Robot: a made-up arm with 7 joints. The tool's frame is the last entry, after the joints.
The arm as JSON. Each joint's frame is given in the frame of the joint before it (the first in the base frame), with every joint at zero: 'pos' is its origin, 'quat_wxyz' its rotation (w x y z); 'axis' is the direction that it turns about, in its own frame. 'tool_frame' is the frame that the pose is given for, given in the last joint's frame.
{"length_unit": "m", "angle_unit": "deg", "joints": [
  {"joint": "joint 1", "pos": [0.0, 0.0, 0.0], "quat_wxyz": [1.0, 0.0, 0.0, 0.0], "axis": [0.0, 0.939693, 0.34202]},
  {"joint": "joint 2", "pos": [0.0, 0.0, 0.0], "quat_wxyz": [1.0, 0.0, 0.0, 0.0], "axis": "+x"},
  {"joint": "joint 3", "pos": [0.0, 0.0, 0.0], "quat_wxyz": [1.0, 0.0, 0.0, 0.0], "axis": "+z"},
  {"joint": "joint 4", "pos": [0.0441, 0.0, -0.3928], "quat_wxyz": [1.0, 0.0, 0.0, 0.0], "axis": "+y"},
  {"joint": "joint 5", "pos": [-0.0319, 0.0, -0.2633], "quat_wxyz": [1.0, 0.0, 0.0, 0.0], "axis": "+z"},
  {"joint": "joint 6", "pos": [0.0, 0.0, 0.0], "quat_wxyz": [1.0, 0.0, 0.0, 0.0], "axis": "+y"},
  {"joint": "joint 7", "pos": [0.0, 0.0, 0.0], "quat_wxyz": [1.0, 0.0, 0.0, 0.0], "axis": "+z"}
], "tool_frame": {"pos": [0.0, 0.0, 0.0], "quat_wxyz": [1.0, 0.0, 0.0, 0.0]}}
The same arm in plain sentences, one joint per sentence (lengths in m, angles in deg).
The arm has seven revolute joints in a row. What follows holds with every joint at zero, and every direction is one of the base frame's. The first joint lies at the same point as the base frame's origin and turns about the direction (0, 0.9397, 0.342). The second joint lies at the same point as the first joint and turns about +x. The third joint lies at the same point as the second joint and turns about +z. The fourth joint lies 0.0441 m along +x and 0.3928 m along -z from the third joint and turns about +y. The fifth joint lies 0.0319 m along -x and 0.2633 m along -z from the fourth joint and turns about +z. The sixth joint lies at the same point as the fifth joint and turns about +y. The seventh joint lies at the same point as the sixth joint and turns about +z. The tool frame, which is the frame that the pose is given for, lies at the same point as the seventh joint; its axes are parallel to the base frame's.
